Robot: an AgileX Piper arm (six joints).
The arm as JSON. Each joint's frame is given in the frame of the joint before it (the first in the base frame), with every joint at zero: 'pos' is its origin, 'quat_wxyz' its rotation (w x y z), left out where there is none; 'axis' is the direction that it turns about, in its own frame. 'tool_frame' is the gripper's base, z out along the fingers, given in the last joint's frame.
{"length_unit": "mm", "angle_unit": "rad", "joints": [
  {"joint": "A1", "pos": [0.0, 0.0, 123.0], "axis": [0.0, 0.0, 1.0]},
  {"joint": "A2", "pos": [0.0, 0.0, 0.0], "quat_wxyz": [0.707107, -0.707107, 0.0, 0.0], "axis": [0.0, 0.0, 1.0]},
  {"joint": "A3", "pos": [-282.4, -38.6, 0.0], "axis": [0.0, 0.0, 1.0]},
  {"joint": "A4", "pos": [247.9, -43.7, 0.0], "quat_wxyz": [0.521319, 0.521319, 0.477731, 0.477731], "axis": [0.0, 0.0, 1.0]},
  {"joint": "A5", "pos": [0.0, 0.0, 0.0], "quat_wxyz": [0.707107, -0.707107, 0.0, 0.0], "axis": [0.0, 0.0, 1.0]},
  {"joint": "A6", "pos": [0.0, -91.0, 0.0], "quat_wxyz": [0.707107, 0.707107, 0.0, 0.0], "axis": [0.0, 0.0, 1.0]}
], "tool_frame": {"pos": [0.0, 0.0, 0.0]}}
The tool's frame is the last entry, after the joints.
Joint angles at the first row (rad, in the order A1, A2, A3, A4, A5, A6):
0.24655, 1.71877, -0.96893, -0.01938, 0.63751, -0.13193
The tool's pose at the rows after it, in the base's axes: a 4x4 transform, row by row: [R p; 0 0 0 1], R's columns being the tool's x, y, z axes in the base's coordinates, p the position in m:
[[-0.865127, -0.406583, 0.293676, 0.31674], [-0.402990, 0.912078, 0.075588, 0.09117], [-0.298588, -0.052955, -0.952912, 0.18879], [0, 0, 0, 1]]
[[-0.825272, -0.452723, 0.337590, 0.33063], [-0.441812, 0.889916, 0.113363, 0.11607], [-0.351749, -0.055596, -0.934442, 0.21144], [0, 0, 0, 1]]
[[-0.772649, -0.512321, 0.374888, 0.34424], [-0.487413, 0.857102, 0.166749, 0.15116], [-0.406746, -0.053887, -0.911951, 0.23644], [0, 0, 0, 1]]
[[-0.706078, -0.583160, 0.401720, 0.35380], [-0.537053, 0.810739, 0.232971, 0.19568], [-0.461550, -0.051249, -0.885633, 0.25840], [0, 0, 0, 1]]
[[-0.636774, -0.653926, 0.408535, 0.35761], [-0.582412, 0.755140, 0.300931, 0.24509], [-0.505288, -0.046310, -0.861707, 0.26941], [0, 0, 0, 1]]
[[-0.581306, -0.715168, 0.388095, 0.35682], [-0.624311, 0.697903, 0.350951, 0.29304], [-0.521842, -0.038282, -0.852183, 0.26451], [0, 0, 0, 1]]
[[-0.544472, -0.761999, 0.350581, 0.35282], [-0.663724, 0.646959, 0.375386, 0.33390], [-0.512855, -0.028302, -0.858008, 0.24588], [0, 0, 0, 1]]
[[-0.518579, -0.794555, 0.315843, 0.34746], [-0.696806, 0.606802, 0.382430, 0.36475], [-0.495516, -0.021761, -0.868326, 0.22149], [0, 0, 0, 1]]
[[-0.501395, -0.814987, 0.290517, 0.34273], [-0.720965, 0.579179, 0.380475, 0.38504], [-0.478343, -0.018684, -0.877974, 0.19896], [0, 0, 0, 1]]
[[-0.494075, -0.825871, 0.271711, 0.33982], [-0.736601, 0.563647, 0.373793, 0.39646], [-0.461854, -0.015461, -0.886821, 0.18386], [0, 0, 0, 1]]
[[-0.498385, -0.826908, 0.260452, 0.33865], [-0.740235, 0.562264, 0.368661, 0.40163], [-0.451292, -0.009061, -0.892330, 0.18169], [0, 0, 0, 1]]
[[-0.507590, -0.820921, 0.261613, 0.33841], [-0.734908, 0.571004, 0.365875, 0.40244], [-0.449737, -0.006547, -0.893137, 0.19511], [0, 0, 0, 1]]
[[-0.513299, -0.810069, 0.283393, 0.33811], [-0.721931, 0.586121, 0.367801, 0.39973], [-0.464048, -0.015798, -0.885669, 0.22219], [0, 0, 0, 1]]
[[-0.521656, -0.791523, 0.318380, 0.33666], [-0.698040, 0.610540, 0.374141, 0.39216], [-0.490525, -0.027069, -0.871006, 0.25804], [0, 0, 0, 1]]
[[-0.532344, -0.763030, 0.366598, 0.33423], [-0.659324, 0.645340, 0.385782, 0.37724], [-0.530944, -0.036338, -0.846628, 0.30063], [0, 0, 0, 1]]
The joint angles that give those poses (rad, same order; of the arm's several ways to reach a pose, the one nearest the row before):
0.28285, 1.72360, -1.04890, -0.01500, 0.67539, -0.13434
0.33901, 1.74230, -1.16708, -0.00813, 0.71873, -0.13659
0.41324, 1.78322, -1.32078, 0.00310, 0.77278, -0.13875
0.50283, 1.84797, -1.49349, 0.01441, 0.82073, -0.14051
0.59677, 1.93608, -1.66150, 0.02569, 0.85173, -0.14116
0.68210, 2.04327, -1.80981, 0.03619, 0.87483, -0.14168
0.75129, 2.15413, -1.92606, 0.04503, 0.89204, -0.14200
0.80271, 2.25112, -2.00610, 0.04937, 0.89590, -0.14230
0.83654, 2.32469, -2.05631, 0.05046, 0.89247, -0.14287
0.85517, 2.37375, -2.09250, 0.05138, 0.89858, -0.14274
0.86303, 2.39673, -2.13010, 0.05233, 0.92544, -0.13434
0.86500, 2.39500, -2.18049, 0.04606, 0.97891, -0.11627
0.86472, 2.37316, -2.24345, 0.02659, 1.04609, -0.09128
0.86099, 2.33428, -2.30721, 0.00260, 1.11739, -0.06041
0.84948, 2.27516, -2.35968, -0.02219, 1.18177, -0.02724

